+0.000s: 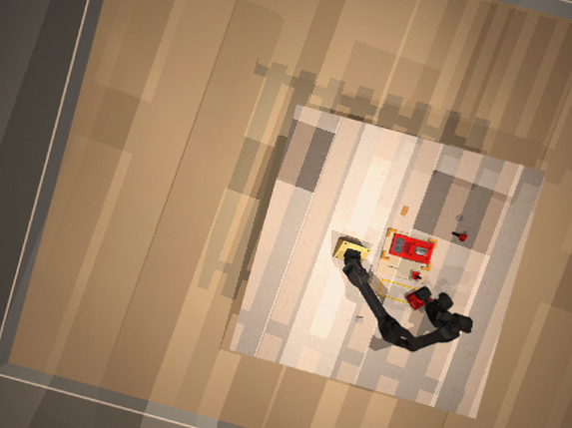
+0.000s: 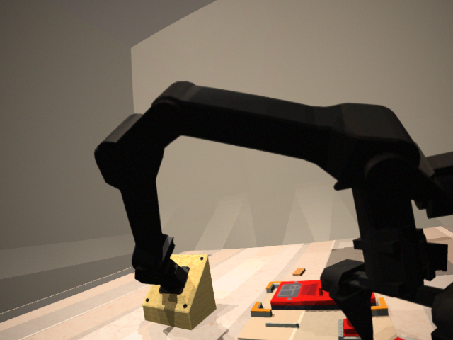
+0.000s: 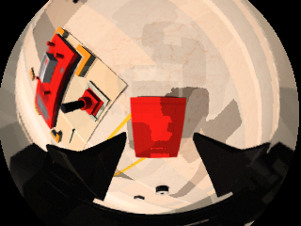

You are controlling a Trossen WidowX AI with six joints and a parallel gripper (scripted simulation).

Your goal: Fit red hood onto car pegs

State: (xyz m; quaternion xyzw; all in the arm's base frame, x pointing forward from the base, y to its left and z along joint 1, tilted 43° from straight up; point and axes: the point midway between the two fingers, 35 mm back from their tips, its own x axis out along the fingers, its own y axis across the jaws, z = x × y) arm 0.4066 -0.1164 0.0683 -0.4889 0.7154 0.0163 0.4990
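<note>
My gripper tip is 20 mm above the red hood. From my gripper tip the other things lie so: grey engine block 240 mm to the left, 70 mm behind, 10 mm below.
</note>
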